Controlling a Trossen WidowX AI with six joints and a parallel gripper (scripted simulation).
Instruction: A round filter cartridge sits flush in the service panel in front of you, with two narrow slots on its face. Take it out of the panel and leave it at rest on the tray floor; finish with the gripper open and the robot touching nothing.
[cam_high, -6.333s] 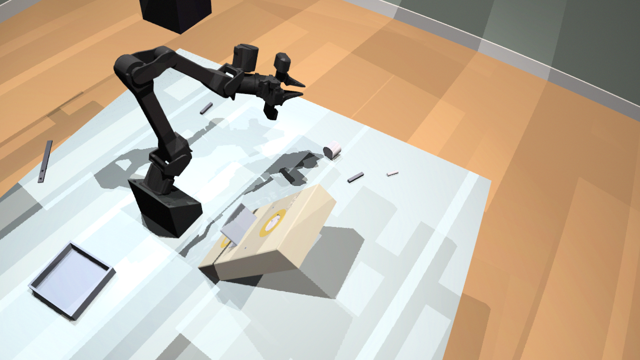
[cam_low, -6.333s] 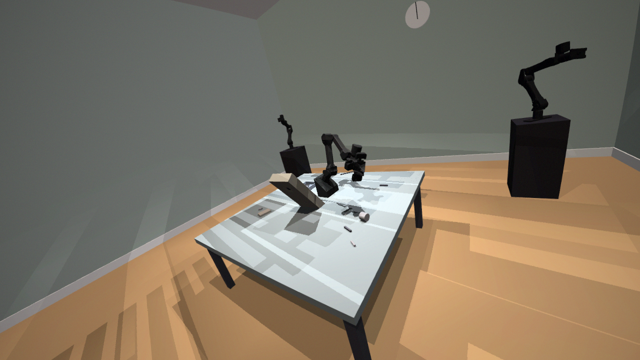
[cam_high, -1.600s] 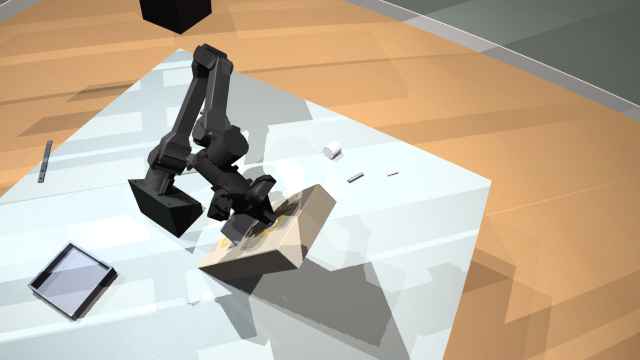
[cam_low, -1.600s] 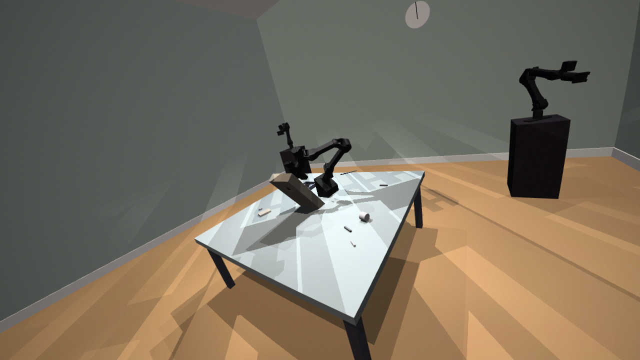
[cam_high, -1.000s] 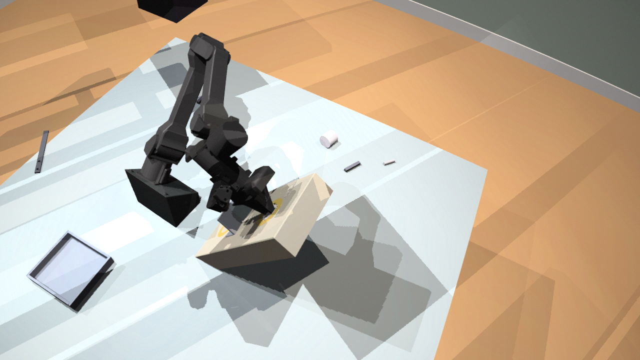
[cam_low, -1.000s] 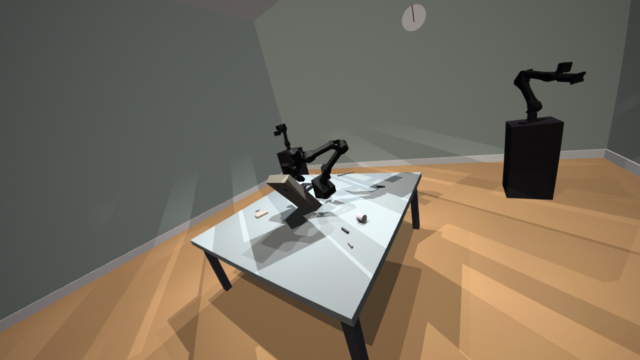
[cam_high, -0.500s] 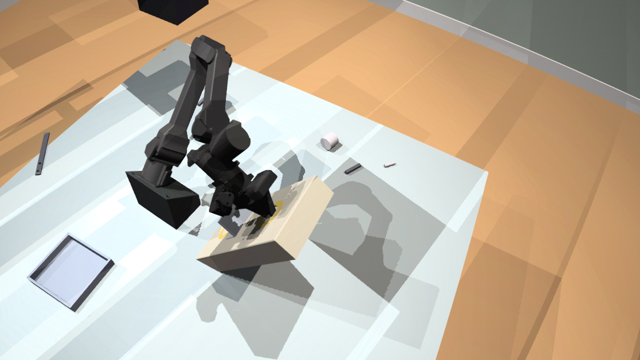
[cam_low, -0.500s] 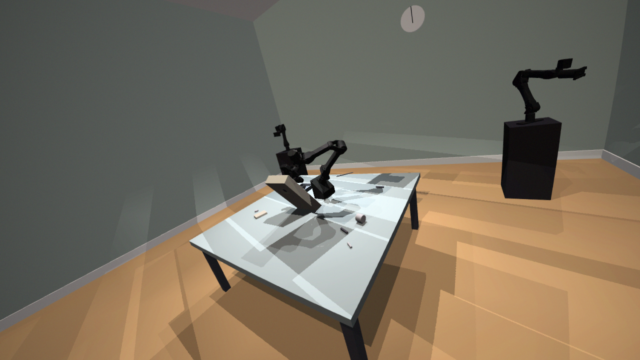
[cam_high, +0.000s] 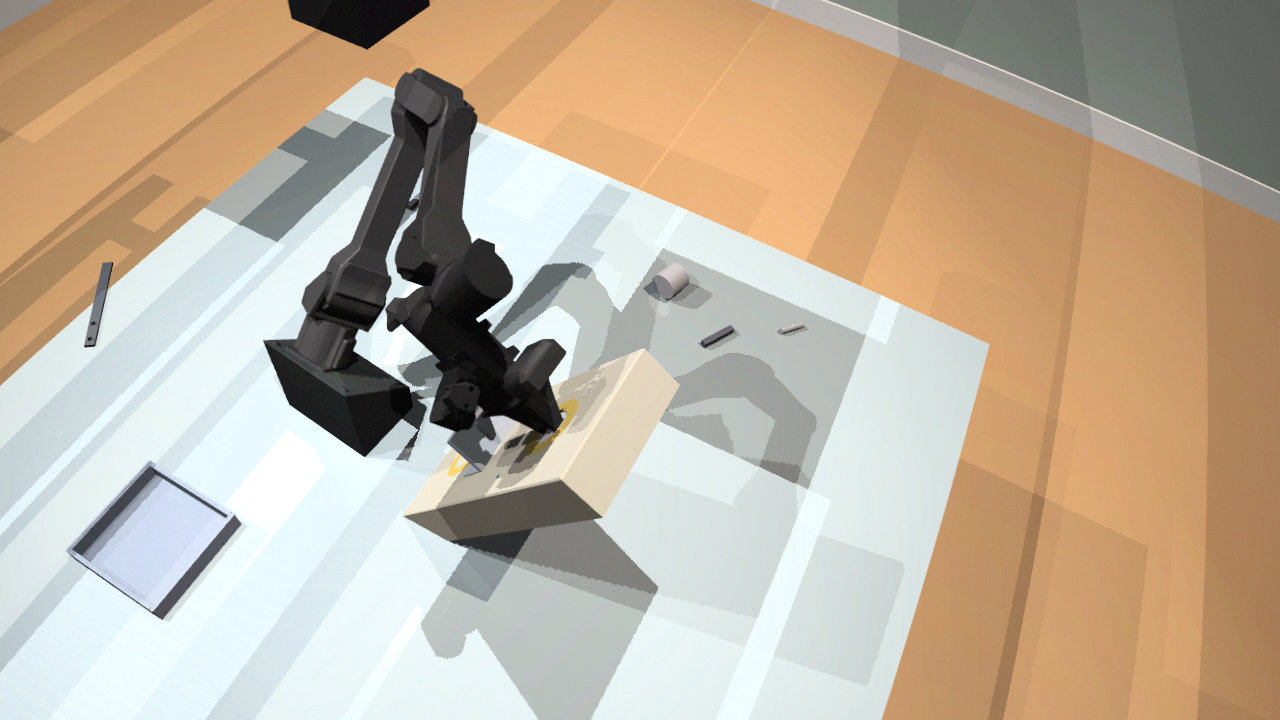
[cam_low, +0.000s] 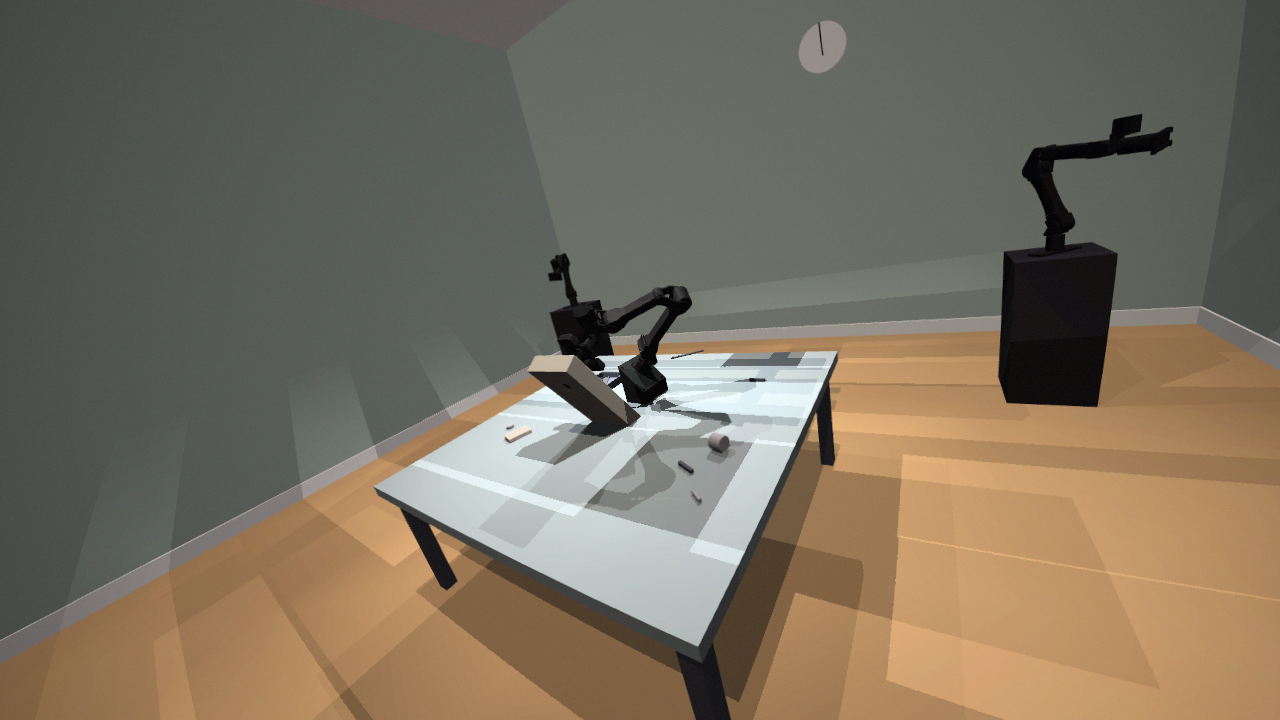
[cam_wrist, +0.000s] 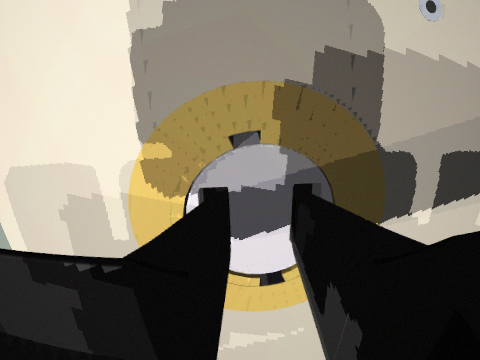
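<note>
The round filter cartridge lies 1 cm below my gripper tip and 1 cm ahead of it. From my gripper tip the other things lie so: beige service panel (8 cm below, 4 cm behind); tray (42 cm behind, 29 cm to the right, 23 cm below).
</note>
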